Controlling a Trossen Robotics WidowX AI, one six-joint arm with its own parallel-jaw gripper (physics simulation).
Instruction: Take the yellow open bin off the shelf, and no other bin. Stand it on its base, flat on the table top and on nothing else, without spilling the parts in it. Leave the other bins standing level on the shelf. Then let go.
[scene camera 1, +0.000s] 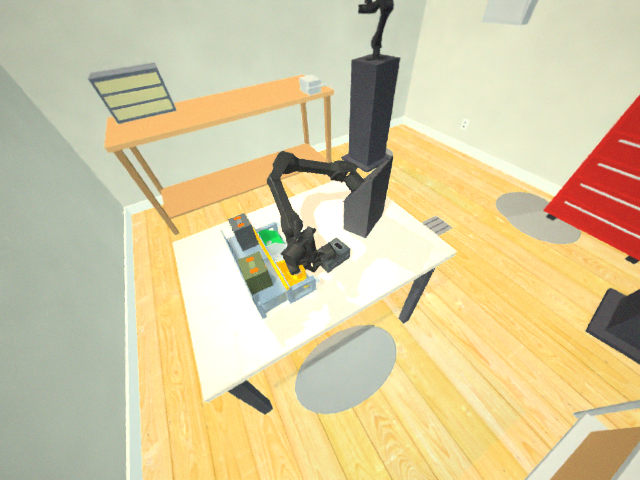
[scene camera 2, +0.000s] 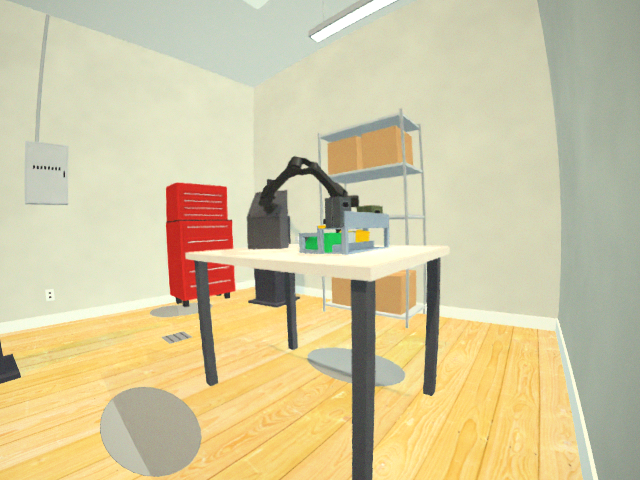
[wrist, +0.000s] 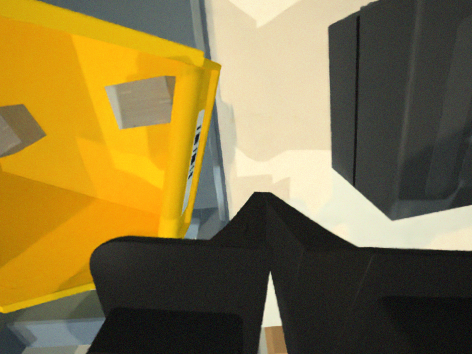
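Where they show: gripper, fingertip midpoint: (scene camera 1: 314, 271) (wrist: 261, 200); arm's base, link origin: (scene camera 1: 358, 186) (scene camera 2: 270, 207).
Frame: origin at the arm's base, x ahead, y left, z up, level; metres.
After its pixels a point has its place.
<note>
The yellow open bin (scene camera 1: 297, 277) @[x 0.420, y 0.079, z -0.202 m] (scene camera 2: 362, 236) @[x 0.518, y 0.041, z -0.166 m] (wrist: 60, 165) @[x 0.481, y 0.083, z -0.210 m] stands in the near end of the blue-grey shelf (scene camera 1: 310, 285) @[x 0.410, y 0.156, z -0.181 m] (scene camera 2: 366, 219) @[x 0.589, y -0.088, z -0.093 m], with grey block-shaped parts (wrist: 145, 102) @[x 0.403, y 0.060, z -0.186 m] inside and a barcode label on its outer wall. A green bin (scene camera 1: 270, 236) @[x 0.383, y -0.192, z -0.196 m] (scene camera 2: 332, 241) @[x 0.483, y -0.192, z -0.177 m] is at the other end, and a pale bin (scene camera 1: 277, 250) @[x 0.405, y -0.094, z -0.195 m] between them. My gripper (scene camera 1: 313, 267) @[x 0.361, y 0.118, z -0.176 m] (wrist: 261, 200) @[x 0.361, y 0.118, z -0.176 m] is shut and empty, its tips beside the yellow bin's outer wall in the wrist view. The fingers cover part of that wall's lower end. In scene camera 2 the fingers are hidden behind the shelf.
A dark box (scene camera 1: 242, 232) @[x 0.511, y -0.122, z -0.024 m] (scene camera 2: 334, 212) @[x 0.502, y -0.205, z -0.064 m] and an olive box (scene camera 1: 254, 271) @[x 0.566, y 0.070, z -0.027 m] (scene camera 2: 370, 209) @[x 0.582, y -0.015, z -0.047 m] sit on the shelf's upper level. A yellow bar (scene camera 1: 269, 258) @[x 0.477, y -0.013, z -0.114 m] runs along it. A dark block (scene camera 1: 336, 254) @[x 0.242, y 0.122, z -0.160 m] (wrist: 400, 110) @[x 0.304, y 0.084, z -0.163 m] stands beside the gripper on the white table (scene camera 1: 217, 351) @[x 0.799, y 0.125, z -0.225 m] (scene camera 2: 258, 259) @[x 0.313, y -0.438, z -0.228 m].
</note>
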